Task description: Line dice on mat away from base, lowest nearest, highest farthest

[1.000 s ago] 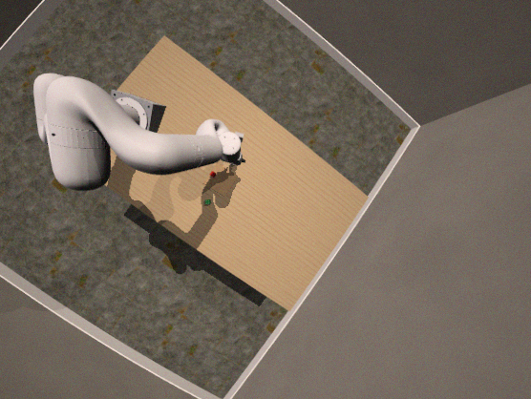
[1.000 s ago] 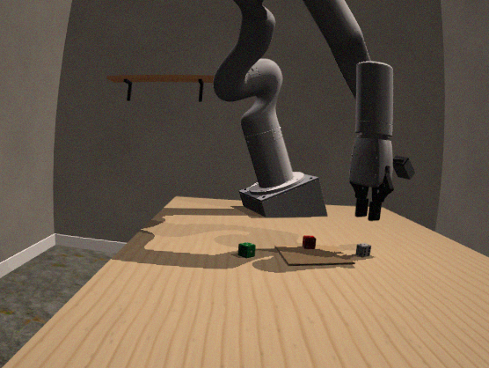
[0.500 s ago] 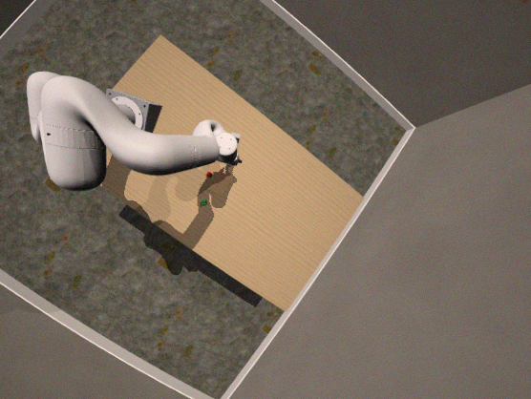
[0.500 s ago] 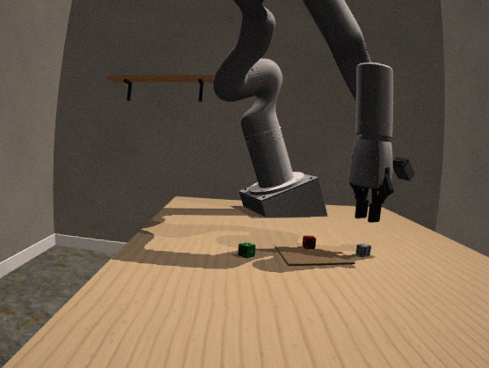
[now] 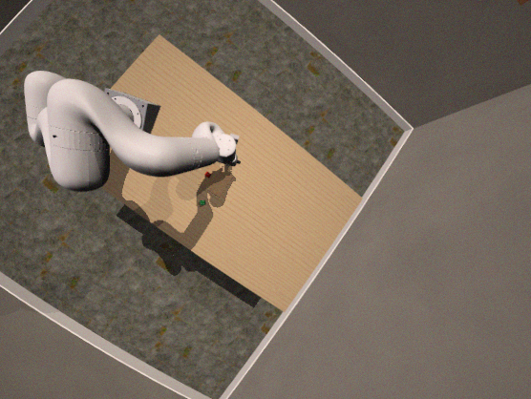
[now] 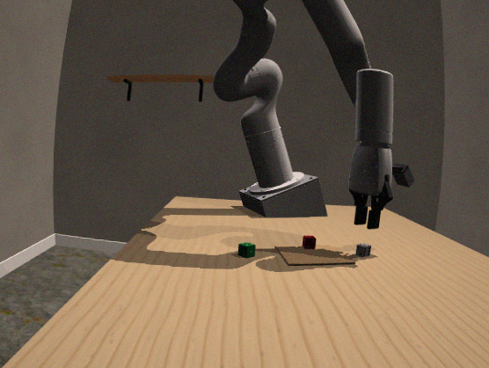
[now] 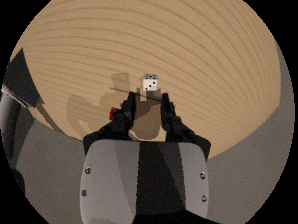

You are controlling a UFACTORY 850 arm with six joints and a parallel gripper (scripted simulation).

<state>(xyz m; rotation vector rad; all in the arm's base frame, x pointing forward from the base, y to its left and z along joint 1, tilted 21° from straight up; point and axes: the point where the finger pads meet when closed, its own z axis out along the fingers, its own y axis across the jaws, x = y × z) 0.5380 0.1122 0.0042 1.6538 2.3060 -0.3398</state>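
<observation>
Right now my hand is 7 cm above the white die. From my hand the other things lie so: red die 5 cm behind, 11 cm to the right, 7 cm below; then green die 26 cm to the right, 7 cm below; then tan mat 1 cm behind, 11 cm to the right, 8 cm below.
</observation>
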